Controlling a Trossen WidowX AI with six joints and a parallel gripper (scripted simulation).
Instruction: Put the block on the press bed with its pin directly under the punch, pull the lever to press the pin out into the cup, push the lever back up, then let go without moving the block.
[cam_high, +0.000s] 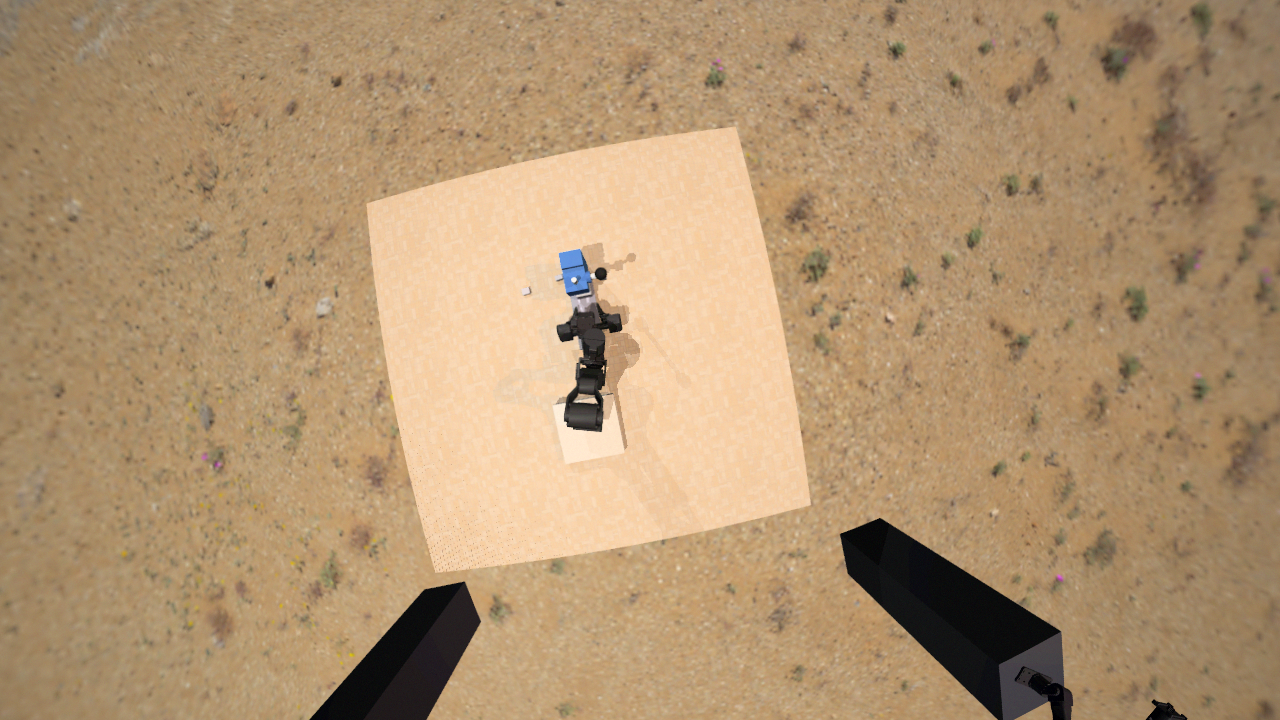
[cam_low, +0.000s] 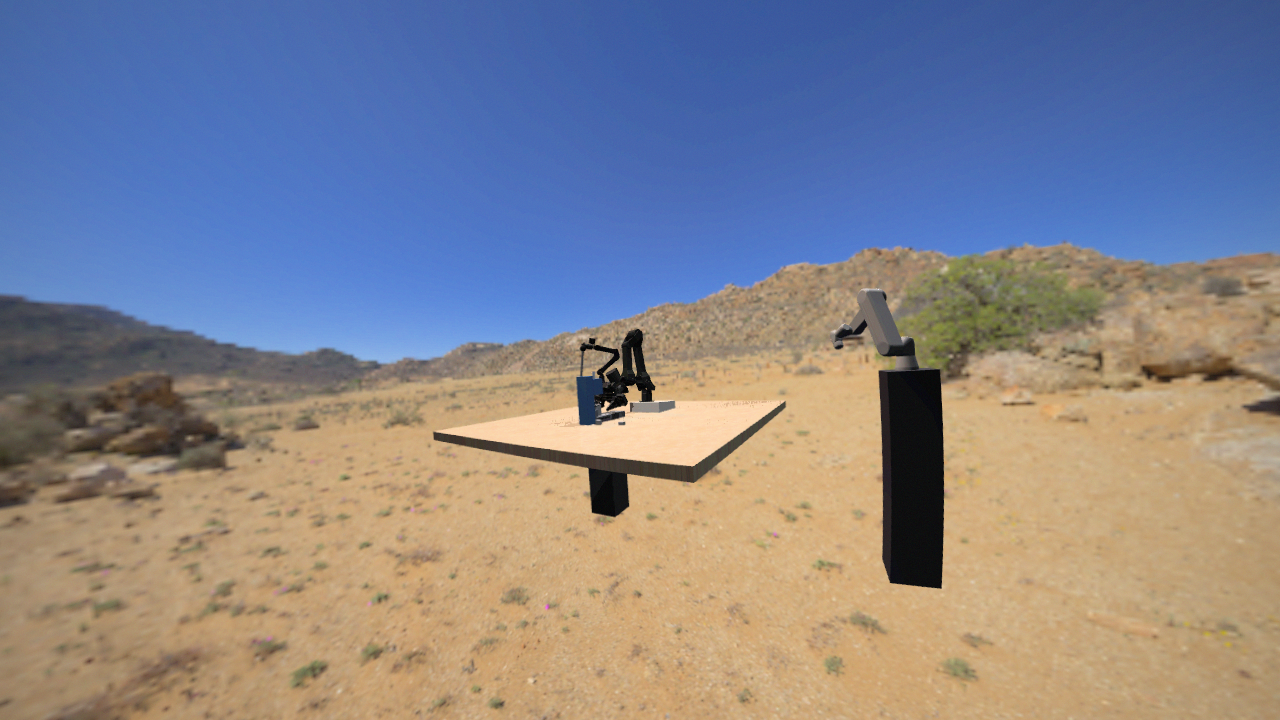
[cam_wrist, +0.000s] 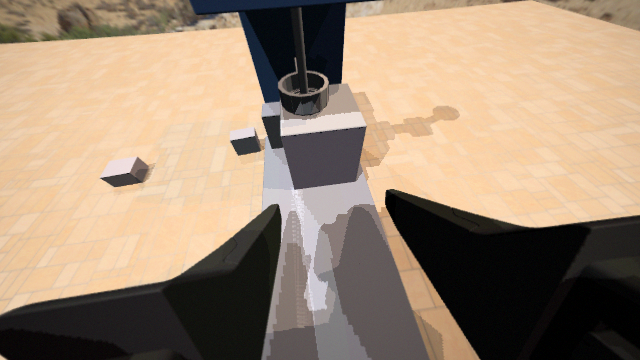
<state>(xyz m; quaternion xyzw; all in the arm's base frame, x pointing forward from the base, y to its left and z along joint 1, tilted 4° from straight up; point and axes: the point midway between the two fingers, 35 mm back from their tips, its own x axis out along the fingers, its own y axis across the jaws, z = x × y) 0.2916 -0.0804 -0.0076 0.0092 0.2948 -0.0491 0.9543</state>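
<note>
Right now my gripper tip is 40 mm short of the lever, 60 mm to the left of it and 220 mm below it. Round my gripper tip: punch ram 50 mm ahead, 100 mm above.
</note>
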